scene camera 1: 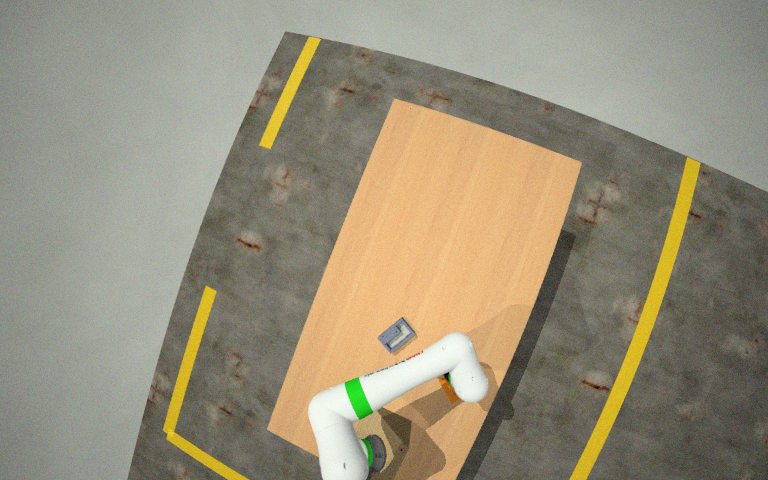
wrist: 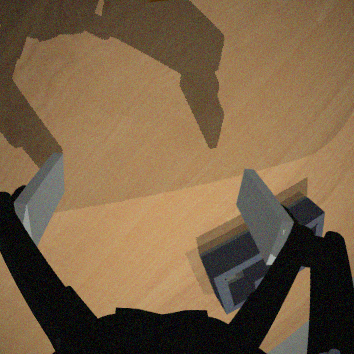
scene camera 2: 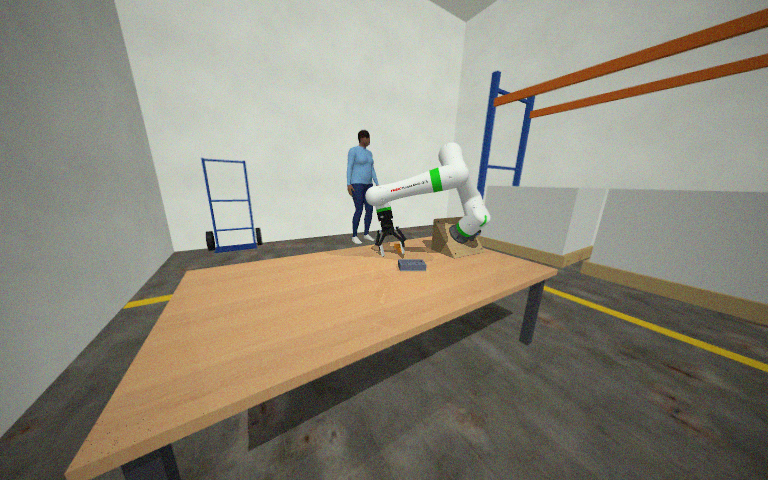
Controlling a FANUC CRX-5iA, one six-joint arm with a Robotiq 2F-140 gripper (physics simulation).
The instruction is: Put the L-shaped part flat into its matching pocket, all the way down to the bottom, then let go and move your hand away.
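Frame: origin at the arm's base, x back, y down, z right, level; centimetres.
Seen in the pictures: gripper, fingertip midpoint: (wrist: 152, 179) (scene camera 2: 393, 254); arm's base, origin of the base link: (scene camera 1: 374, 452) (scene camera 2: 458, 234).
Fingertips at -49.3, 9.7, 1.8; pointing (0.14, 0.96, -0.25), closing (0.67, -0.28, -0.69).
Observation:
Offsets run from my fingertips to a thing's top centre, as dx, dy, dz. "*": to the spot under its first point. Level surfaces: height alone.
An orange part {+10.8, -0.8, +13.7} (scene camera 1: 449, 390) (scene camera 2: 398, 247), taken to be the L-shaped part, lies on the table beside the arm's wrist; the arm hides some of it, so its full outline does not show. A sliver of orange {* +8.5, +2.0, +8.7} (wrist: 160, 0) shows at the top edge of the wrist view. A blue-grey block {+2.0, -1.5, -18.8} (scene camera 1: 387, 335) (scene camera 2: 412, 266) (wrist: 225, 255) has an L-shaped pocket with a pale floor, seen from above in scene camera 1. My gripper (scene camera 2: 392, 254) (wrist: 152, 179) is open and empty above the table, its right finger partly covering the block in the wrist view.
The wooden table {dy +2.2} (scene camera 1: 453, 198) (scene camera 2: 254, 316) carries the arm on a wedge-shaped base (scene camera 2: 444, 240) at one end. A person (scene camera 2: 361, 169), a blue hand truck (scene camera 2: 229, 200) and a rack with orange beams (scene camera 2: 491, 130) stand beyond the table.

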